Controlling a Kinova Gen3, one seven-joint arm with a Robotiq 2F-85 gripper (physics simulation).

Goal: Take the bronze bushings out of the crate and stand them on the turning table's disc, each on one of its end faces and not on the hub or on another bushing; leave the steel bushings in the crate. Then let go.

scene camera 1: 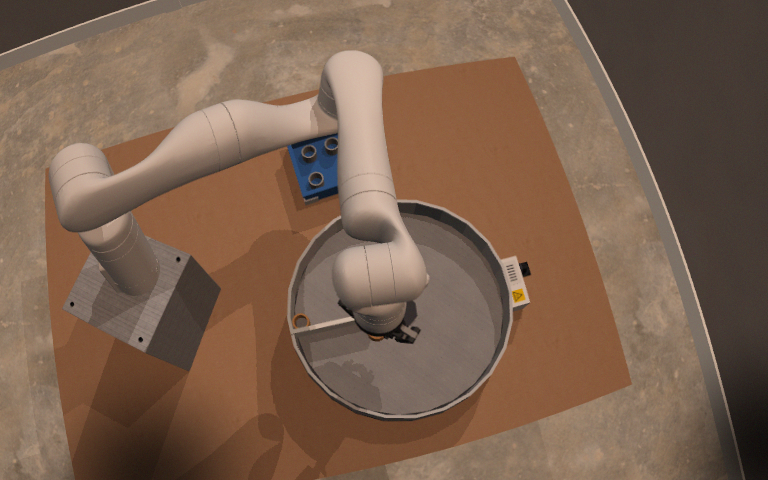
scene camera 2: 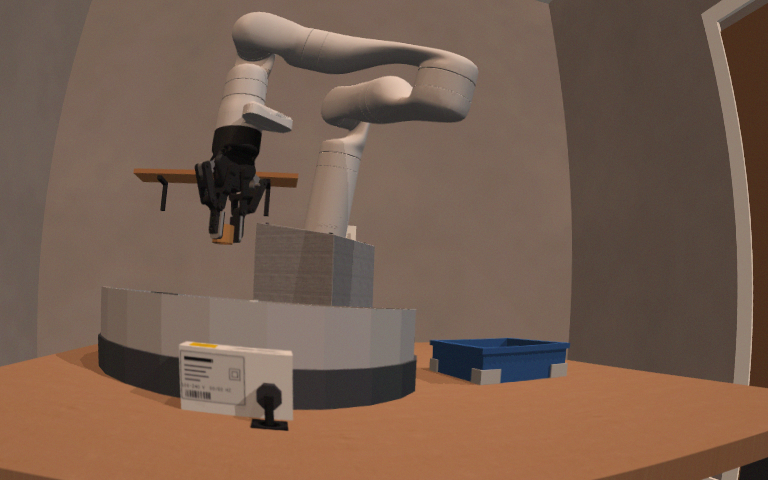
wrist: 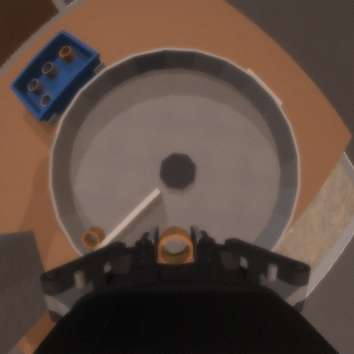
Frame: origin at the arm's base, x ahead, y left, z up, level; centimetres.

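Where they show: gripper, between the fingertips: (scene camera 2: 225, 240) (wrist: 174, 235); arm's base, origin of its link: (scene camera 1: 137, 271) (scene camera 2: 324, 235).
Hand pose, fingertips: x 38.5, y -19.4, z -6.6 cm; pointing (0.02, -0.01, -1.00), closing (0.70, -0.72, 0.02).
Each offset is from my fingertips to the top centre of the thing. "pt": to the spot under its first point.
My gripper (scene camera 1: 376, 335) (scene camera 2: 226, 230) (wrist: 174, 235) is shut on a bronze bushing {dy -0.5, dx -0.5, dz +2.2 cm} (scene camera 2: 227, 235) (wrist: 175, 258), which hangs with its axis about vertical, well above the grey disc {dy +4.1, dx +5.8, dz -12.0 cm} (scene camera 1: 453, 316) (wrist: 225, 140). Another bronze bushing {dy +7.0, dx -12.9, dz -10.2 cm} (scene camera 1: 300, 315) (wrist: 99, 233) stands on an end face on the disc, near the ring wall and the pale bar. The blue crate {dy +40.1, dx +3.2, dz -13.1 cm} (scene camera 1: 325, 168) (scene camera 2: 529, 365) (wrist: 82, 45) holds a bronze bushing {dy +43.3, dx +8.8, dz -15.0 cm} (wrist: 67, 48) and three steel bushings, one of them at the corner {pt dy +36.9, dx -3.5, dz -15.6 cm} (wrist: 42, 103). The dark hub {dy +4.1, dx +5.8, dz -12.0 cm} (wrist: 178, 171) shows in the wrist view; the arm hides it in scene camera 1.
A high ring wall (scene camera 1: 505, 333) (scene camera 2: 237, 331) (wrist: 292, 175) surrounds the disc. A pale bar {pt dy +4.8, dx -9.1, dz -8.1 cm} (scene camera 1: 322, 325) (wrist: 131, 217) runs from the wall towards the hub. A white control box {pt dy +4.9, dx +29.4, dz -12.2 cm} (scene camera 1: 512, 271) (scene camera 2: 212, 376) is outside the wall. The arm's grey pedestal (scene camera 1: 186, 311) (scene camera 2: 294, 263) stands nearby.
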